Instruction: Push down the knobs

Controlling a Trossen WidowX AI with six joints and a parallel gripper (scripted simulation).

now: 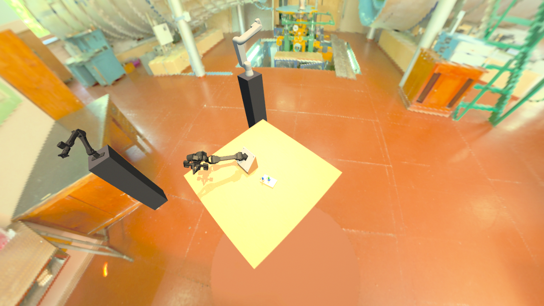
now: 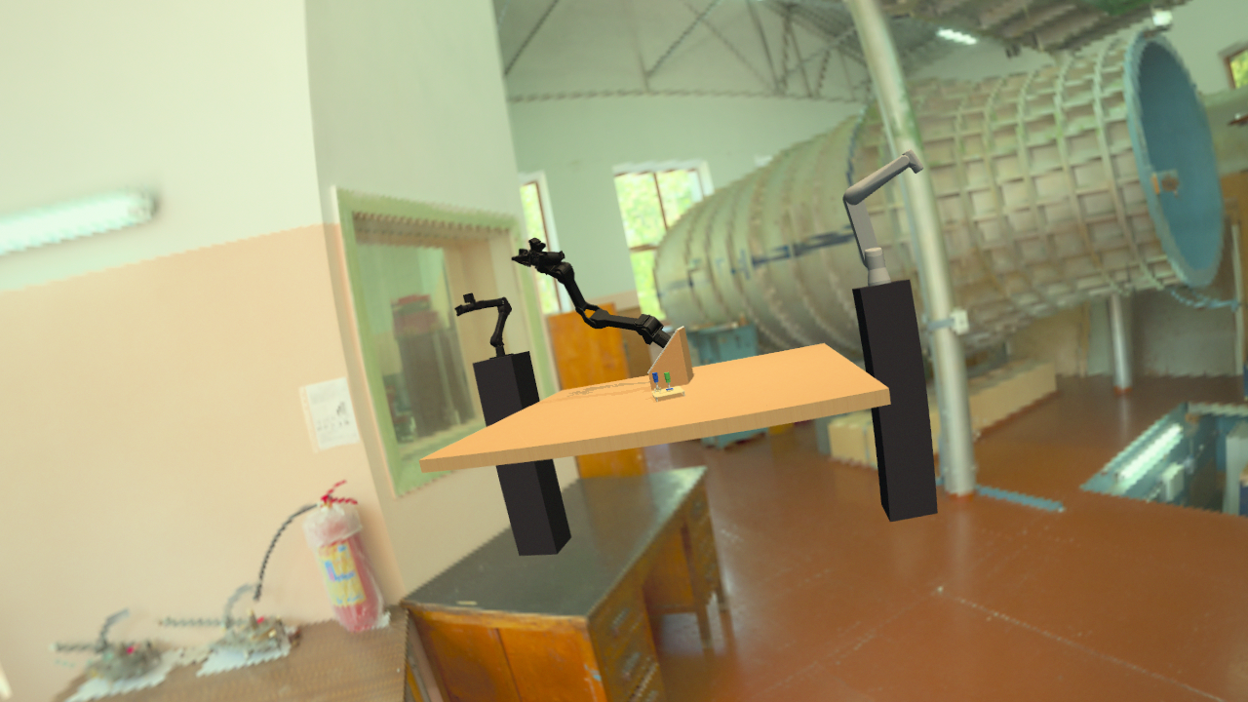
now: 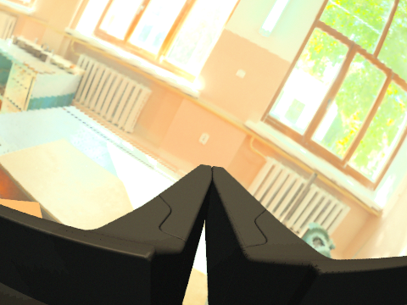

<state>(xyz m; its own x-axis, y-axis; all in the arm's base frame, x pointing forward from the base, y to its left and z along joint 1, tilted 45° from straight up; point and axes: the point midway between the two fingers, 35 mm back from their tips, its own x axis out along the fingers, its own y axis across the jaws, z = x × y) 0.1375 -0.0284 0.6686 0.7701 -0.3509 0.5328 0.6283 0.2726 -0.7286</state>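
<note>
The blue knob lies 54 cm below my gripper tip, 50 cm to the left of it and 12 cm ahead of it. From my gripper tip the other things lie so: green knob: 55 cm to the left, 55 cm below, 15 cm ahead.
</note>
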